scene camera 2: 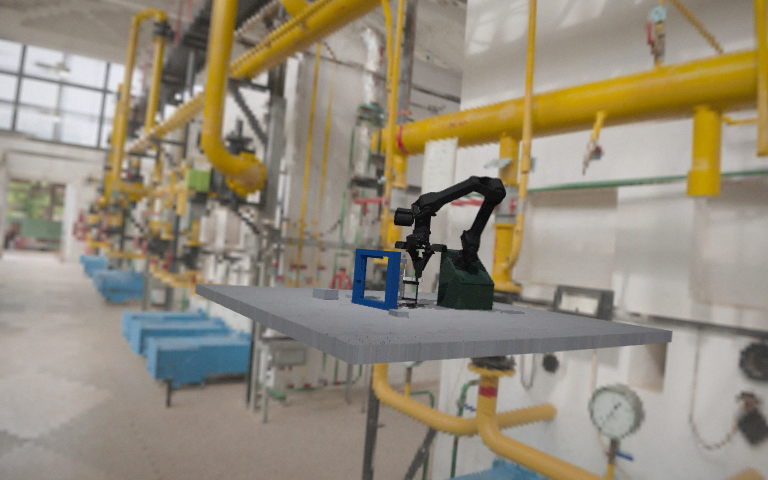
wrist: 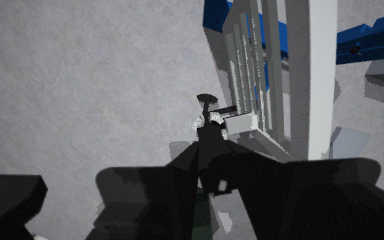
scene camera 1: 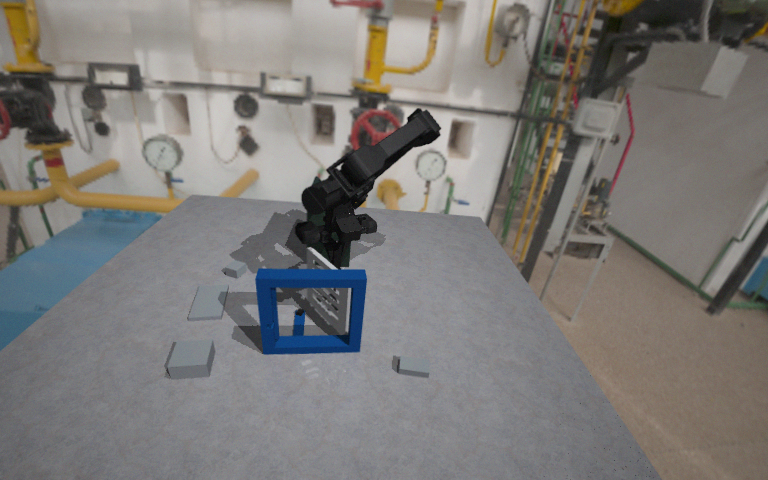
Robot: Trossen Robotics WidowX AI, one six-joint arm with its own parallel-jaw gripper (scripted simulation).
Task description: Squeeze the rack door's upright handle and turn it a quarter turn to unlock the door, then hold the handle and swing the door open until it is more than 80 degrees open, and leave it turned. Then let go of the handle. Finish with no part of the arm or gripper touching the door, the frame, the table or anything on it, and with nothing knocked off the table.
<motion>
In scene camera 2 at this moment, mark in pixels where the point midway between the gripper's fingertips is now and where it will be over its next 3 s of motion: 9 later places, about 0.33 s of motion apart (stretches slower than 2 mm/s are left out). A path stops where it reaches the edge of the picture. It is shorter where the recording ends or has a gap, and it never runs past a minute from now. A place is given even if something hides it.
My gripper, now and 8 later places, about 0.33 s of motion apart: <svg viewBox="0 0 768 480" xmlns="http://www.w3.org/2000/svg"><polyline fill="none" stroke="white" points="418,270 422,270 426,271 429,271 431,272 432,272 432,270 432,266 432,262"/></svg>
</motion>
